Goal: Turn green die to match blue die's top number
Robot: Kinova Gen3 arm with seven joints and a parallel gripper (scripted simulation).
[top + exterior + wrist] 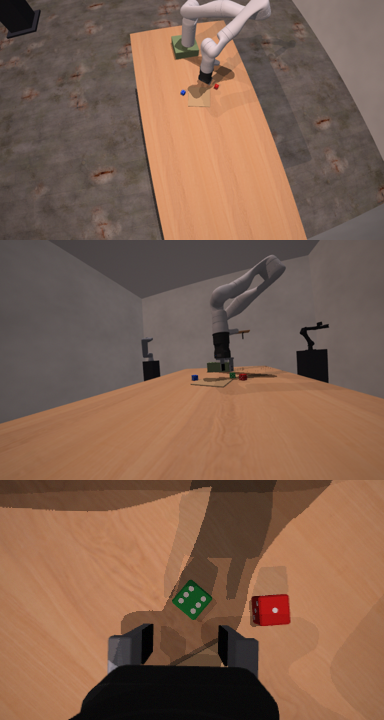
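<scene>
The green die lies 20 mm behind my hand, 20 mm to the left of it and 40 mm below it. Also, from my hand: red die: 30 mm ahead, 70 mm to the left, 40 mm below; then blue die: 30 mm ahead, 160 mm to the right, 40 mm below; then tan mat: 80 mm ahead, 60 mm to the right, 50 mm below.
</scene>
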